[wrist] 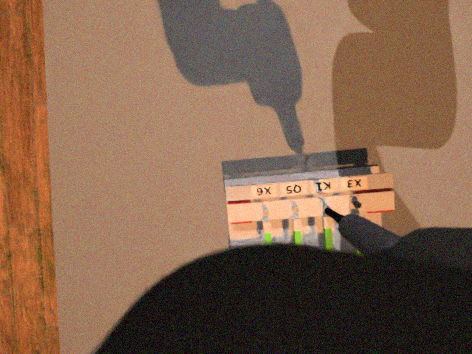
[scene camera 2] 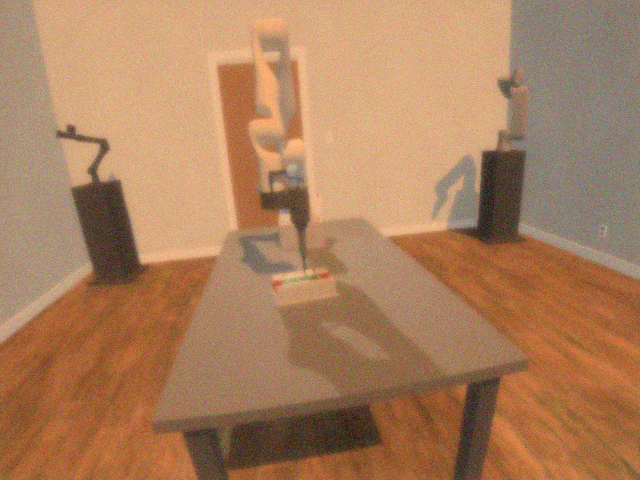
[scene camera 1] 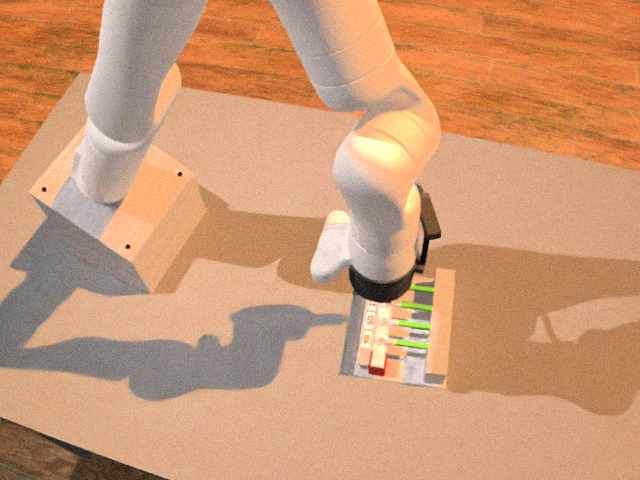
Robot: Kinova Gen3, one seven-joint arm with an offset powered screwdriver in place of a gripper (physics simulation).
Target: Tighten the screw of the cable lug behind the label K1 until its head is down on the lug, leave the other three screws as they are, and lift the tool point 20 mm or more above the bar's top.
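Places are measured from the arm's base along level axes (x right, y ahead, z up), in metres.
Pixels of known places: hand, its tool point: [wrist: 326,210] [scene camera 2: 305,272] [scene camera 1: 388,302]; arm's base, origin of its link: [scene camera 1: 104,176].
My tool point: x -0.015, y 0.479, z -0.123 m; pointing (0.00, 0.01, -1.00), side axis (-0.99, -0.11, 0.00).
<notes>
Ahead of a thing's pixels: the offset from my tool point to its top centre. "spot": to the spot under its first point. Level surfaces: height alone.
My screwdriver @[spot: dz +0.017, dx +0.000, dy +0.002 m] [scene camera 2: 304,267] [wrist: 325,205] points down at the terminal block; its thin bit ends at the lug behind the label K1 @[dz -0.007, dx +0.005, dy -0.024 m] [wrist: 323,186]. The K1 screw is mostly hidden at the bit's tip, so contact and head height cannot be told. In scene camera 1 the arm's wrist hides the bit. The pale bar @[spot: dz -0.007, dx +0.083, dy +0.014 m] [scene camera 1: 378,353] [wrist: 245,208] carries lugs with green wires. The labels X6 @[dz -0.007, dx +0.068, dy -0.011 m] [wrist: 263,191], Q5 @[spot: dz -0.007, dx +0.036, dy -0.017 m] [wrist: 293,189] and X3 @[spot: dz -0.007, dx -0.027, dy -0.031 m] [wrist: 354,183] stand in the same row. The X3 screw @[dz +0.001, dx -0.031, dy -0.010 m] [wrist: 356,203] looks dark; the X6 screw @[dz +0.000, dx +0.063, dy +0.011 m] [wrist: 265,210] and Q5 screw @[dz +0.000, dx +0.032, dy +0.004 m] [wrist: 294,208] look pale and small.
A tall pale wall [scene camera 1: 442,325] [scene camera 2: 306,294] runs along the block's wire side. The block sits on the grey-brown table @[dz -0.049 m] [scene camera 1: 289,423] [scene camera 2: 248,361]. The arm's base box [scene camera 1: 170,227] stands to the left in scene camera 1. Two dark pedestals [scene camera 2: 105,232] [scene camera 2: 501,196] with arms stand beyond the table.
</notes>
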